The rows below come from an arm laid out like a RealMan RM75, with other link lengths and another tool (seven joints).
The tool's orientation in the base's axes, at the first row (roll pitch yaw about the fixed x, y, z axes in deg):
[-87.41, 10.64, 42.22]
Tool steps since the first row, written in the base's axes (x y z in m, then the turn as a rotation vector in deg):
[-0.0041, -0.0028, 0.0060, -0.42, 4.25, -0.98]
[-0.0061, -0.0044, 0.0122, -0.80, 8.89, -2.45]
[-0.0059, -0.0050, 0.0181, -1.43, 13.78, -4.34]
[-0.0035, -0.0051, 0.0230, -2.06, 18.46, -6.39]
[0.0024, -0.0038, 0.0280, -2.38, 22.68, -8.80]
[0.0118, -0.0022, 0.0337, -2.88, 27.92, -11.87]
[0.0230, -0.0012, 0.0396, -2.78, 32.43, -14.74]
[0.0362, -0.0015, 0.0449, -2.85, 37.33, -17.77]
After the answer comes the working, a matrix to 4 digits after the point.
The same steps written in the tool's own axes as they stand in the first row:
[-0.0059, -0.0050, 0.0009, 2.68, 0.65, 3.40]
[-0.0096, -0.0106, 0.0013, 5.74, 1.73, 7.05]
[-0.0109, -0.0163, 0.0010, 8.86, 3.25, 11.03]
[-0.0102, -0.0215, -0.0005, 11.87, 4.95, 14.85]
[-0.0059, -0.0275, -0.0032, 14.87, 6.99, 18.10]
[0.0009, -0.0349, -0.0080, 18.53, 9.61, 22.20]
[0.0086, -0.0426, -0.0144, 22.12, 12.00, 25.37]
[0.0171, -0.0500, -0.0232, 25.86, 14.54, 28.93]

The tool's axes in the first row as the columns of a matrix, in the base's axes (rounded; the answer above uses it unrounded):
[0.7278, -0.1670, -0.6651]
[0.6604, -0.0905, 0.7454]
[-0.1846, -0.9818, 0.0444]

